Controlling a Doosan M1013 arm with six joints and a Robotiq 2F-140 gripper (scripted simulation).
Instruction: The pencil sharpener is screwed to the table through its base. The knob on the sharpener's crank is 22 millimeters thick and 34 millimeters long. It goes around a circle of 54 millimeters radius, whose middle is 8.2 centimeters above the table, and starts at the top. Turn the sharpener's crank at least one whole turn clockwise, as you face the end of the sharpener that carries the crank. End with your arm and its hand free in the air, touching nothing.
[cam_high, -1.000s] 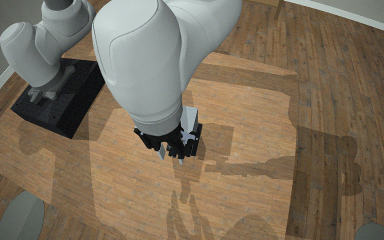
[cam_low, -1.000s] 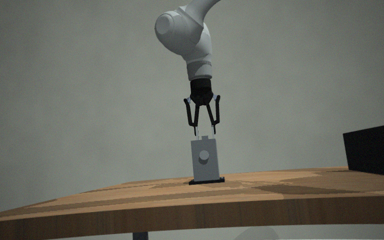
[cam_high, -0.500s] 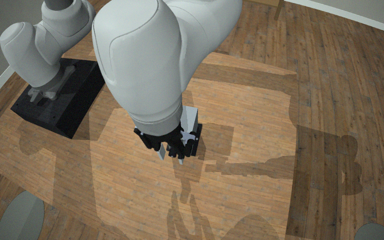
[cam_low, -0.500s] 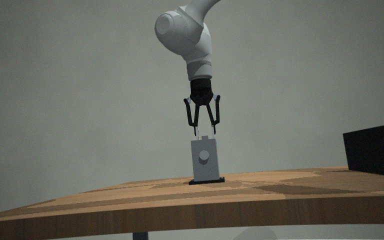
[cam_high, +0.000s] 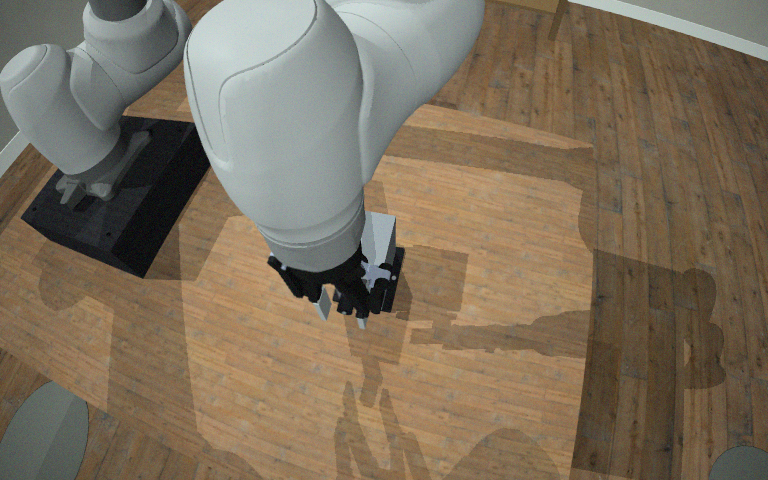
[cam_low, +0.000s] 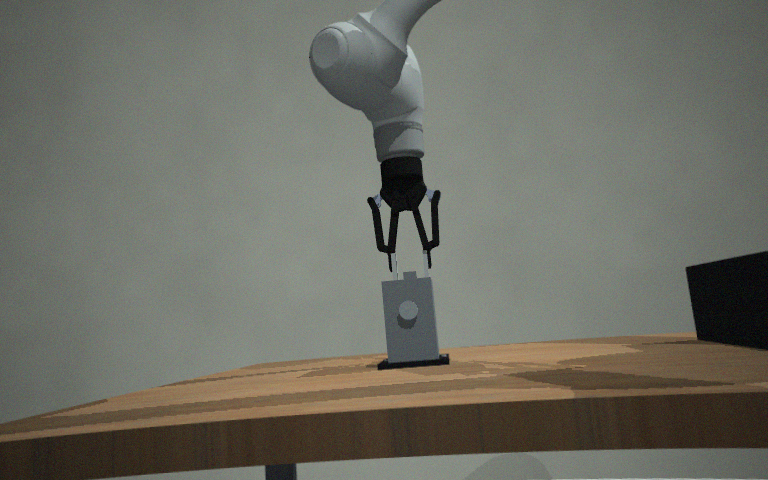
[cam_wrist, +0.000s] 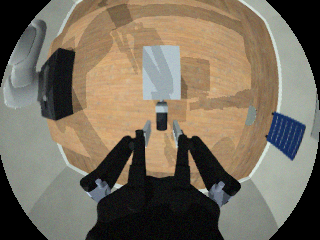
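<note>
The black crank knob is 2 cm to the left of my hand and 2 cm below it. Also, from my hand: crank: 2 cm to the left, 2 cm below.
</note>
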